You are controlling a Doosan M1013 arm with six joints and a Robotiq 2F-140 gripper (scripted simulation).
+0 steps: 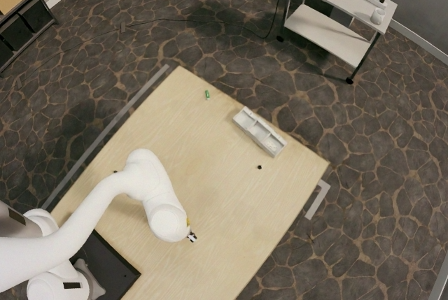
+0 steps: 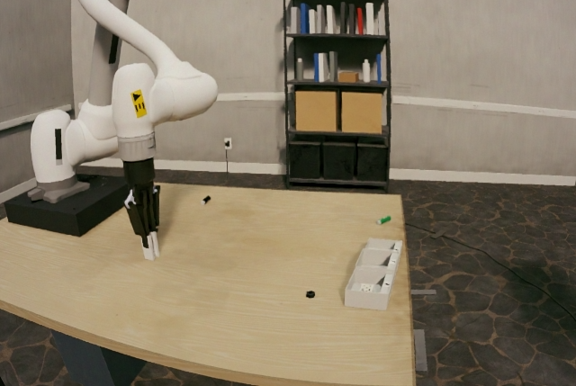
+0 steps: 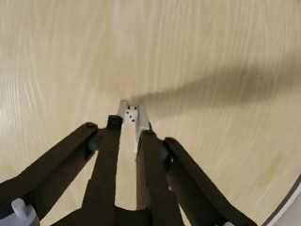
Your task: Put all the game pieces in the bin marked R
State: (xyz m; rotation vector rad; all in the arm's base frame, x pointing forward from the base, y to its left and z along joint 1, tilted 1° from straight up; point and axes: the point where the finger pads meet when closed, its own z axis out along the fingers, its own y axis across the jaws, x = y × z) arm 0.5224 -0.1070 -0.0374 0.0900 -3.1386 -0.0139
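The white domino is 510 mm ahead of my hand, 20 mm to the left of it and 20 mm below it. Round my hand: small black ring: 400 mm ahead, 30 mm below, 10 mm to the right; then white die: 30 mm below; then black battery: 390 mm to the left, 80 mm behind, 30 mm below.
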